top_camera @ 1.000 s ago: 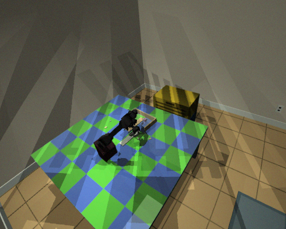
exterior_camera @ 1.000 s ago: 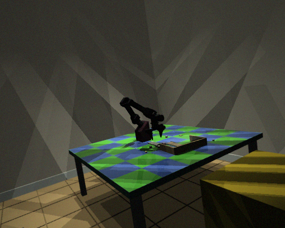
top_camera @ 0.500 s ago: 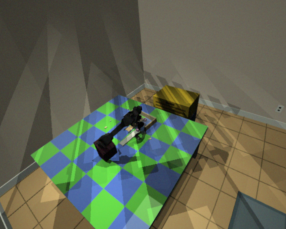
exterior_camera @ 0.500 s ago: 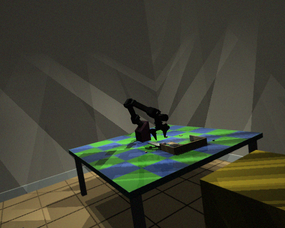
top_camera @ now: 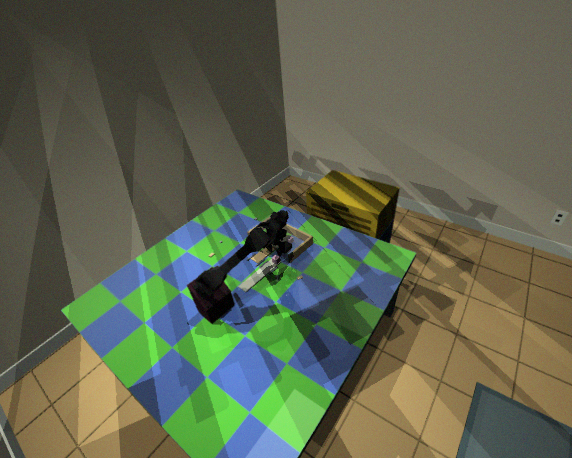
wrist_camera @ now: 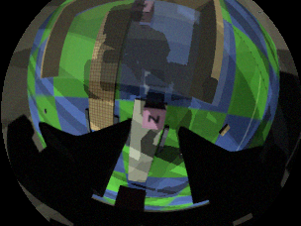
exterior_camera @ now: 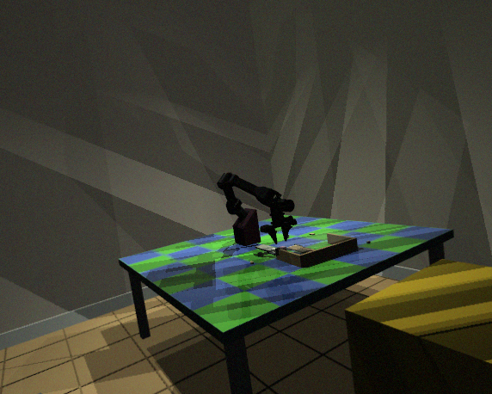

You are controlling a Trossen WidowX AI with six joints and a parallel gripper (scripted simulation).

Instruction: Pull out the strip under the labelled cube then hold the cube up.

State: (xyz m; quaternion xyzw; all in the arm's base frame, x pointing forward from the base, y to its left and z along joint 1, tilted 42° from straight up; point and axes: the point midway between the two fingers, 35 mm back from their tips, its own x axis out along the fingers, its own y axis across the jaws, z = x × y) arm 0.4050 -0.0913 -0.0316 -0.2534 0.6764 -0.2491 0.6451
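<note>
Right now the strip is 11 cm behind my gripper tip, 6 cm below it and 1 cm to the left of it.
</note>
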